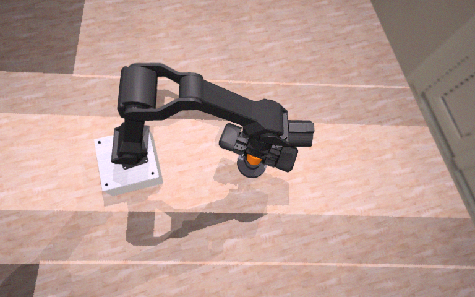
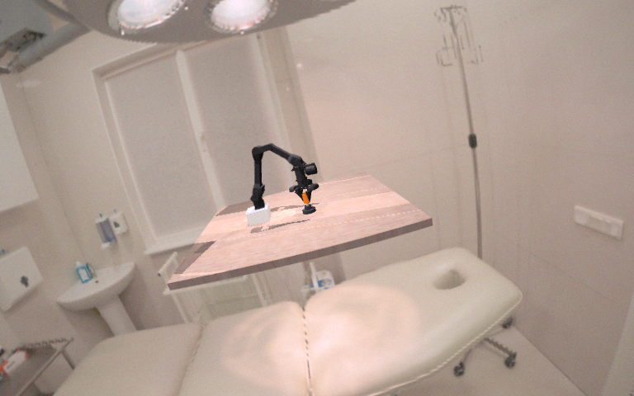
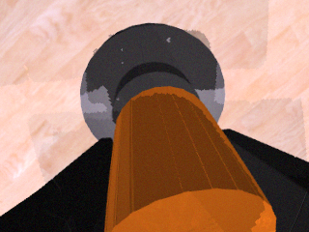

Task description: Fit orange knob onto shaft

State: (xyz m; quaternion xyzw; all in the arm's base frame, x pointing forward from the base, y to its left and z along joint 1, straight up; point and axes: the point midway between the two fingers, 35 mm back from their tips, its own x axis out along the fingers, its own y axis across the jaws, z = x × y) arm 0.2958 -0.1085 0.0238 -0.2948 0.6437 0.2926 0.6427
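Now: gripper tip 30 mm below the orange knob. From my gripper tip the other things lie so: round pedestal 40 mm below.
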